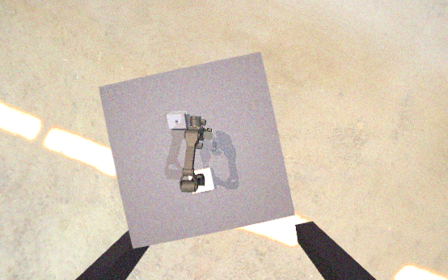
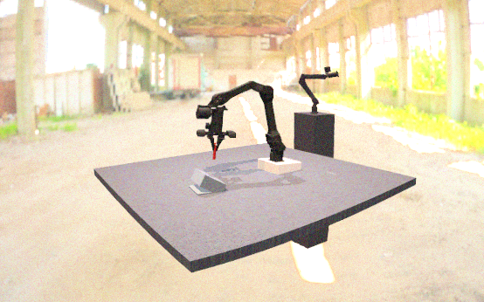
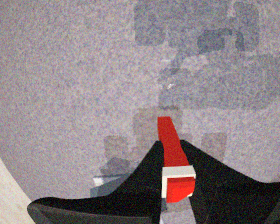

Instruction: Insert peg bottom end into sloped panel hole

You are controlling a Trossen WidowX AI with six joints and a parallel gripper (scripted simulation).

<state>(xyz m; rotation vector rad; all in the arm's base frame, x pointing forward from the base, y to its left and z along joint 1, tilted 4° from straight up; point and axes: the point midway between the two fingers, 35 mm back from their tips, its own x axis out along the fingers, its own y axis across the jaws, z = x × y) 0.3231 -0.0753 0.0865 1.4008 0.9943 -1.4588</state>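
Right now my gripper tip is 13 cm short of the sloped panel, 18 cm to the right of it and 9 cm above it. From my gripper tip the other things lie so: red peg 2 cm above.
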